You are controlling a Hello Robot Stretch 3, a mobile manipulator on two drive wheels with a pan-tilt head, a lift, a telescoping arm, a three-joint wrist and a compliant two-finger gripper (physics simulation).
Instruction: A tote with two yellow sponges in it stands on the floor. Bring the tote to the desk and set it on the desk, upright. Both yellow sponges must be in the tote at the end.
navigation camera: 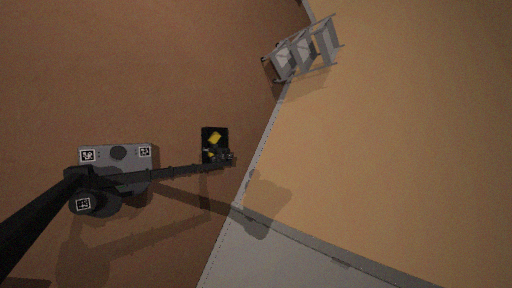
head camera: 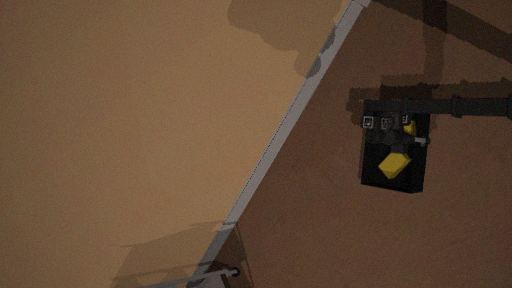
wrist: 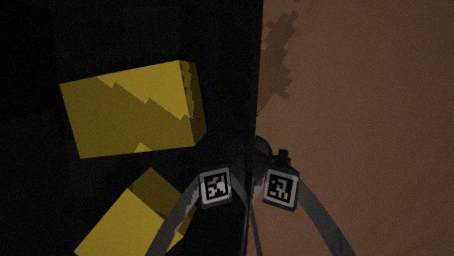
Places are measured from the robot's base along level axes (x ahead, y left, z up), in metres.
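Where they show: gripper, fingertip midpoint: (navigation camera: 203, 149) (head camera: 423, 141); robot's base at its link origin: (navigation camera: 118, 151).
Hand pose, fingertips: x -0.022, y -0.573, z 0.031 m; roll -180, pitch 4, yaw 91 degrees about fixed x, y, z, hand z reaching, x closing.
Note:
Things, the pixels of their top centre, and the offset from my fingertips. "spot": a spot on its surface instead.
- black tote at its top centre: (head camera: 389, 146) (navigation camera: 218, 145) 0.095 m right, 0.028 m ahead, 0.069 m up
- pale skirting strip at a spot on its surface: (head camera: 272, 150) spot: 0.731 m right, 0.092 m ahead, 0.017 m up
The black tote (head camera: 371, 172) (navigation camera: 205, 132) (wrist: 225, 75) stands upright beneath the arm. In the head view, one yellow sponge (head camera: 394, 165) shows plainly in it and another yellow sponge (head camera: 410, 127) is partly hidden by the wrist. The navigation view also shows a sponge (navigation camera: 214, 138) and part of the other sponge (navigation camera: 210, 155). In the wrist view, one sponge (wrist: 130, 107) lies above the other sponge (wrist: 120, 220), left of the gripped wall. My gripper (wrist: 246, 153) is shut on that wall, one finger inside and one outside. The desk cannot be made out.
My grey base (navigation camera: 115, 162) is left of the tote in the navigation view, with the arm (navigation camera: 172, 171) extended towards it. A pale skirting strip (head camera: 272, 150) (navigation camera: 262, 140) runs beyond the tote. A grey three-tier cart (navigation camera: 327, 42) stands by the wall.

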